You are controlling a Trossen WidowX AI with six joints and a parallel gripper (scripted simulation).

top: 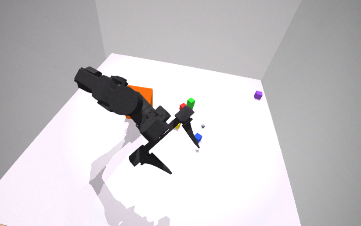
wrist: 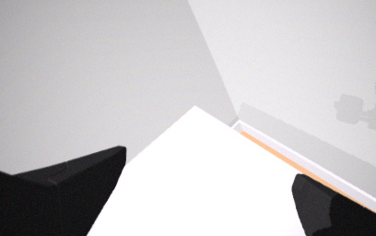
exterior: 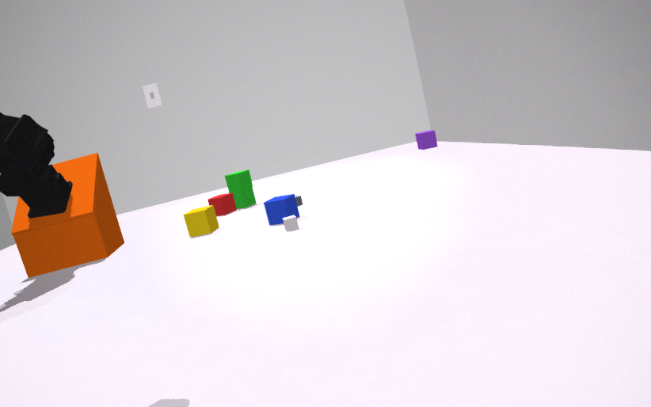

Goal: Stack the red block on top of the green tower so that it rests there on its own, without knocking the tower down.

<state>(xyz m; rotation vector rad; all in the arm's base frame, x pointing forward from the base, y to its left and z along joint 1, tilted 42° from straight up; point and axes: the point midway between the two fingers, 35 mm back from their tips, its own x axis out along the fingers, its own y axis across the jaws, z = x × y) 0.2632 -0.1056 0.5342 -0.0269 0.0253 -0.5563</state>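
The red block lies 58 cm to the left of my gripper tip, 38 cm below it and 7 cm behind it. From my gripper tip the other things lie so: purple block: 88 cm to the left, 44 cm ahead, 38 cm below; yellow block: 44 cm to the left, 38 cm below, 8 cm behind; blue block: 38 cm to the left, 38 cm below, 5 cm ahead.
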